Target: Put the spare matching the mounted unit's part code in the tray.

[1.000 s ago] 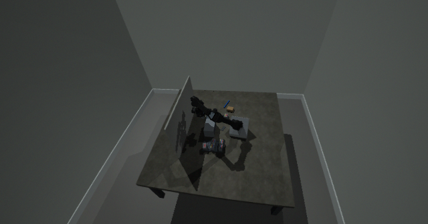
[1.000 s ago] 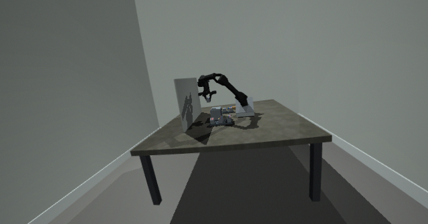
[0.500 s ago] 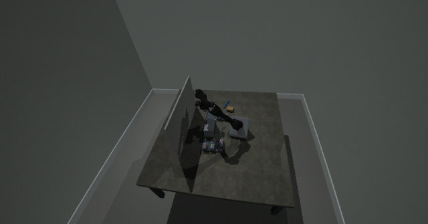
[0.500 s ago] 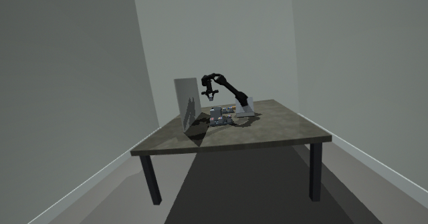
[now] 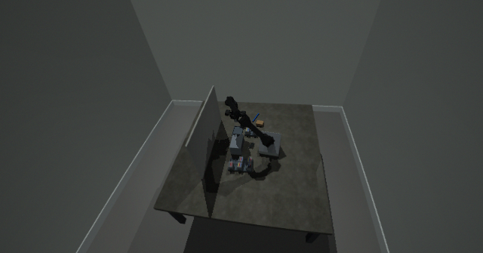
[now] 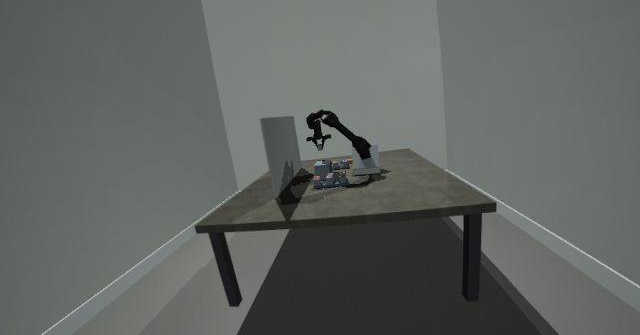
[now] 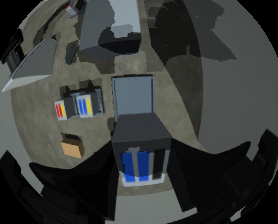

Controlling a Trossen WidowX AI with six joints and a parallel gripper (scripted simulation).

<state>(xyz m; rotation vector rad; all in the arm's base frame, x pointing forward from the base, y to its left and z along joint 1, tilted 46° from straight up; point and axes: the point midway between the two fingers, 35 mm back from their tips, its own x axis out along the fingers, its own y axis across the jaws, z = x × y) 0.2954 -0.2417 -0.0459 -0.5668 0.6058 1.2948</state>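
The tray lies 160 mm below my gripper tip. Round my gripper tip: mounted unit: 210 mm to the left, 120 mm below, 20 mm behind; then upright grey panel: 230 mm ahead, 180 mm to the left, 60 mm above; then small orange block: 220 mm behind, 150 mm below, 110 mm to the right.
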